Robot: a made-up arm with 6 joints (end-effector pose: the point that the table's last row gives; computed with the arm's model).
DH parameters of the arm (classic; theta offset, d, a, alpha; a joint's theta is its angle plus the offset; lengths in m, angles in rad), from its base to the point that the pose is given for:
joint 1: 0 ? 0 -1.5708
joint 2: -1.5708 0 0.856 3.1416
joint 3: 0 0 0 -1.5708
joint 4: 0 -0.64 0 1.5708
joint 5: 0 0.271 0 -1.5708
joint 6: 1.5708 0 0 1.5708
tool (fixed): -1.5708 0 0 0
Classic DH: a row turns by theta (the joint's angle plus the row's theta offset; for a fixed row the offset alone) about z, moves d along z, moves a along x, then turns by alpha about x.
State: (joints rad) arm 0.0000 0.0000 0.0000 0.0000 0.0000 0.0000
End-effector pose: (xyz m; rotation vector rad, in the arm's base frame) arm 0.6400 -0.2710 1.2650 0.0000 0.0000 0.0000
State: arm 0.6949 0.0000 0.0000 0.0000 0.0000 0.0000
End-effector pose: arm 0.6651 0.2016 1.2650 0.0000 0.0000 0.6949
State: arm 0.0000 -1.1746 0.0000 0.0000 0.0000 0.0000
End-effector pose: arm -0.5427 -0.2710 1.3298 0.0000 -1.1746 0.0000
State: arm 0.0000 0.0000 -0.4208 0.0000 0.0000 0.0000
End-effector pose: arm 0.5842 -0.2710 1.0036 0.0000 0.4208 0.0000
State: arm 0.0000 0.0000 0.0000 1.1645 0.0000 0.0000
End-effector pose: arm 0.6400 -0.1071 1.5139 -1.1645 0.0000 0.0000
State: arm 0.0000 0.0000 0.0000 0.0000 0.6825 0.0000
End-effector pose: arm 0.6400 -0.2710 1.2650 0.0000 -0.6825 0.0000
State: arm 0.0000 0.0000 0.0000 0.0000 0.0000 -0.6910
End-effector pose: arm 0.6400 -0.2710 1.2650 0.6910 0.0000 0.0000
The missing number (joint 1, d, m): 0.409
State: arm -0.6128 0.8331 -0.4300 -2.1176 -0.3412 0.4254
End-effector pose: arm 0.5773 -0.2337 0.3047 2.0087 0.5043 -1.1237
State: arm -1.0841 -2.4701 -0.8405 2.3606 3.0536 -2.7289
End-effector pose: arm -0.1856 0.7623 0.3665 -0.1513 1.4610 0.0209
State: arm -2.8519 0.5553 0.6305 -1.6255 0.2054 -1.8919
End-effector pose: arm -1.0593 -0.3312 0.9146 0.1466 -3.0338 0.6033
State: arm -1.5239 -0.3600 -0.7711 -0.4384 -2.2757 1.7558
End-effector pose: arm -0.2339 -0.2504 0.8489 0.5756 0.8766 0.9685
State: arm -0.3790 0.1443 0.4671 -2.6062 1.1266 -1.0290
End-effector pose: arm 0.8052 -0.0698 1.3280 -2.0937 1.3135 0.4977
